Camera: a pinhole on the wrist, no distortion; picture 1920 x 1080 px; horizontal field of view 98.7 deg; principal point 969.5 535.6 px. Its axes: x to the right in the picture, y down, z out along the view. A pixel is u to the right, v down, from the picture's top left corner.
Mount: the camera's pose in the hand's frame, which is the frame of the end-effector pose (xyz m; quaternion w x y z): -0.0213 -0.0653 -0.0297 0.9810 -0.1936 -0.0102 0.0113
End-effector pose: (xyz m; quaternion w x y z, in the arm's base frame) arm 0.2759 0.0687 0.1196 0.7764 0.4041 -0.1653 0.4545
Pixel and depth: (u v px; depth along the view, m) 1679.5 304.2 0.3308
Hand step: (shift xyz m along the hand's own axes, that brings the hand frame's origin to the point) 0.2571 -0.0182 0.3160
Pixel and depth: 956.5 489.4 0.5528
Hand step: -0.0429 0.1157 0.4932
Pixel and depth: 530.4 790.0 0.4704
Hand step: -0.2859 0.2410 0.3462
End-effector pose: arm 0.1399 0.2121 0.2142 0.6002 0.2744 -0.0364 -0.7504
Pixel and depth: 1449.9 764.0 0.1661
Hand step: 0.0706 0.0428 0.1079
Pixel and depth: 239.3 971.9 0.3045
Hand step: -0.3013 0.1923 0.1864
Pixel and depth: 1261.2 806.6 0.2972
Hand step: 0.0748 0.1406 0.2097
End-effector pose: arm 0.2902 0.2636 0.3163 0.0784 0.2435 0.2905 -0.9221
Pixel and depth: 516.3 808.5 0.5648
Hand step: -0.3489 0.3139 0.4167
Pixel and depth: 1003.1 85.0 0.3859
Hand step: -0.0111 -0.1135 0.4076
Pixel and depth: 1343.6 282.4 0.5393
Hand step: 0.2132 -0.0074 0.5358
